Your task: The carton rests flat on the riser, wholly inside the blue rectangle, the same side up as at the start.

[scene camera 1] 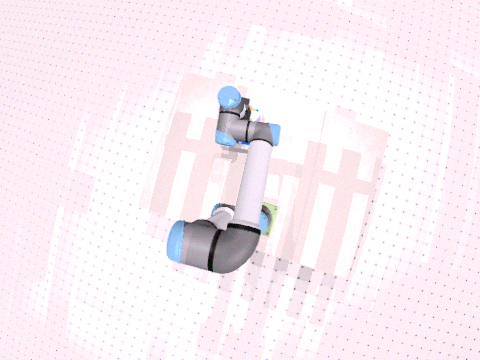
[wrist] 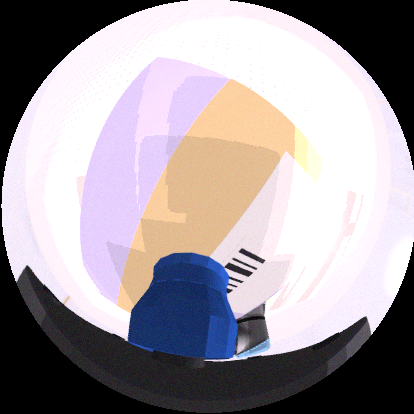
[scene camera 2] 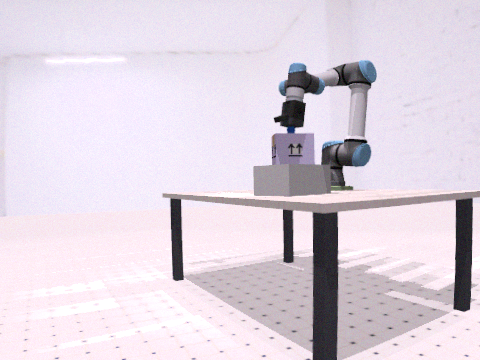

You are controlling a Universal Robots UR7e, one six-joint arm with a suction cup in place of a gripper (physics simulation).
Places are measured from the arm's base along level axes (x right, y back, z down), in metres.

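Pixels of known places: hand at its tool point: [wrist: 194,260].
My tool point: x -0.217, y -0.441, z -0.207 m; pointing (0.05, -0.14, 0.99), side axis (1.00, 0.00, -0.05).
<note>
For each thing: its top centre in the pictures, then the offset to it from my tool point. "spot": a spot on its surface instead. Level surfaces: height alone.
- lilac carton at its top centre: [wrist: 174,280] [scene camera 2: 292,134] dx -0.008, dy +0.004, dz -0.012 m
- grey riser at its top centre: [scene camera 2: 292,165] [scene camera 1: 241,125] dx -0.015, dy -0.006, dz +0.115 m
- carton's top at a spot on its surface: [wrist: 216,173] spot: dx +0.005, dy -0.043, dz -0.012 m
- barcode label at its top centre: [wrist: 230,277] dx +0.016, dy -0.002, dz -0.012 m
- table at its surface level: dz +0.236 m
The lilac carton [scene camera 2: 293,148] with two up arrows on its side stands upright on the grey riser [scene camera 2: 288,180], and its bottom edge meets the riser's top. My blue suction cup [scene camera 2: 291,130] [wrist: 189,264] presses on the carton's top face and holds it. In the wrist view the carton's top [wrist: 216,173] shows an orange band and a barcode label [wrist: 246,262]. In the overhead view my wrist [scene camera 1: 232,101] covers the carton and the riser. The blue rectangle is hidden in all views.
The riser stands on a table [scene camera 2: 348,199] with dark legs. My arm's base [scene camera 2: 337,176] sits on a green plate [scene camera 1: 273,216] right behind the riser. My upper arm [scene camera 1: 253,178] reaches over the table toward the riser.
</note>
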